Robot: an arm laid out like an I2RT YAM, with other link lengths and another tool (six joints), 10 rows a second.
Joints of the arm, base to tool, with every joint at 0 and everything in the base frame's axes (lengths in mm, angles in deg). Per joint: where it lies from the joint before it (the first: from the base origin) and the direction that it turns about. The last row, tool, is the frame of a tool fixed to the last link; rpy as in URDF.
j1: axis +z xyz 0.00 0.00 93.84
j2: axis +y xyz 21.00 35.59 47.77
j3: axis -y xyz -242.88 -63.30 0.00
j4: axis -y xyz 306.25 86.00 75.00
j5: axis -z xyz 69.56 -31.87 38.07
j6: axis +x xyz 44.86 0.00 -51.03
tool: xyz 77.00 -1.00 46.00 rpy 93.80 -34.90 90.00
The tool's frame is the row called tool.
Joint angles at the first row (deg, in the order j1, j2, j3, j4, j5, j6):
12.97, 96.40, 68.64, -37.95, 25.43, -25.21
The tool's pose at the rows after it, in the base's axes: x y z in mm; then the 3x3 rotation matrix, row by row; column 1 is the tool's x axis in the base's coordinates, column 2 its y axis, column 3 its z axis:
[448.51 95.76 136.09], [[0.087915 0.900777 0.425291], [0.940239 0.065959 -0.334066], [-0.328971 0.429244 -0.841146]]
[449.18 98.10 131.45], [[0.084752 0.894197 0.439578], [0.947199 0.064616 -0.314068], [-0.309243 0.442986 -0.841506]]
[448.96 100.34 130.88], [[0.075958 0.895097 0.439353], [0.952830 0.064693 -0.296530], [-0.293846 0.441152 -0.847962]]
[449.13 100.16 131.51], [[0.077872 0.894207 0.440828], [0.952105 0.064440 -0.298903], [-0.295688 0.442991 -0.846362]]
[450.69 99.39 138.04], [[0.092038 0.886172 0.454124], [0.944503 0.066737 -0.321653], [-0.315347 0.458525 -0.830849]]
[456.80 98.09 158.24], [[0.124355 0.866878 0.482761], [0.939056 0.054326 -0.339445], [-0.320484 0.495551 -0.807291]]
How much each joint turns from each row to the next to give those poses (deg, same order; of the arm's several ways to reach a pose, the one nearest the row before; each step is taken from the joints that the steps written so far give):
-0.02, 0.00, -2.60, 4.45, -0.02, -2.73
0.00, 0.00, -1.16, 2.19, -1.03, 0.00
0.00, 0.00, -0.02, 0.04, -1.07, 0.02
0.02, -0.04, 0.02, 0.03, 0.18, 0.02
0.31, -0.38, 0.40, 0.00, 1.70, 0.02
0.13, -0.78, 1.98, -0.79, 1.62, 0.61

